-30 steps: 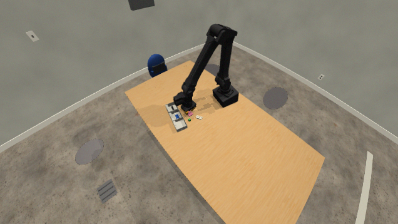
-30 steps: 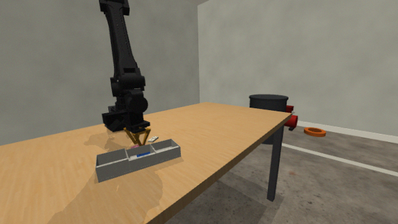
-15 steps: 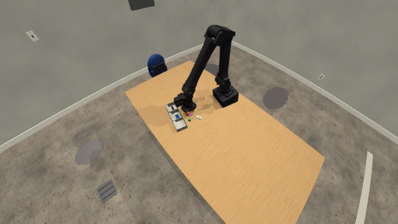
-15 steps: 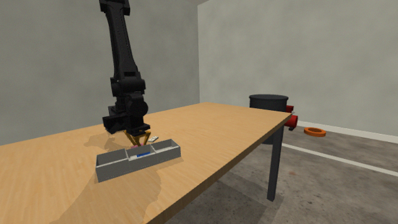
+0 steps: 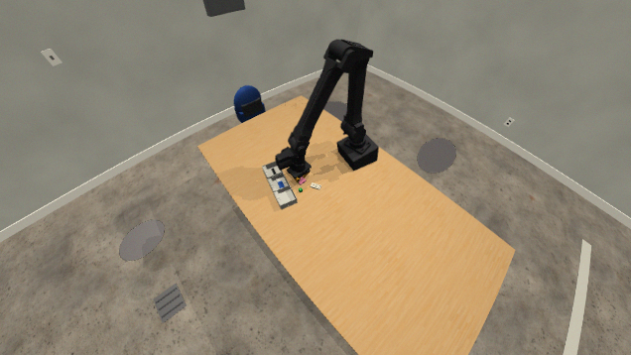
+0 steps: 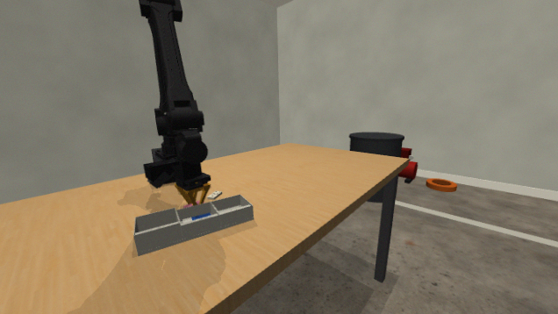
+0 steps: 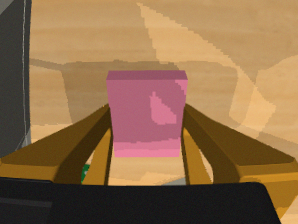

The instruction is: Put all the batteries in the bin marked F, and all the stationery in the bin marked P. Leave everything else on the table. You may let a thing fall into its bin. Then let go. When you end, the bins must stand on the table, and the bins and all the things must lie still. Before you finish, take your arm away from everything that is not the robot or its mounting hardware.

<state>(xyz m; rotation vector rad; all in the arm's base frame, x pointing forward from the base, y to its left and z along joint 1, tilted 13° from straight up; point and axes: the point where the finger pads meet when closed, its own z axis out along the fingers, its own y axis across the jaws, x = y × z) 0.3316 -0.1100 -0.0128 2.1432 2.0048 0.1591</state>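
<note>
Right now my hand is right at the pink eraser block. Round my hand: green ball (40 mm ahead, 50 mm to the left); then blue-and-white eraser (90 mm ahead, 50 mm to the right); then white domino-like piece (30 mm behind, 90 mm to the left).
</note>
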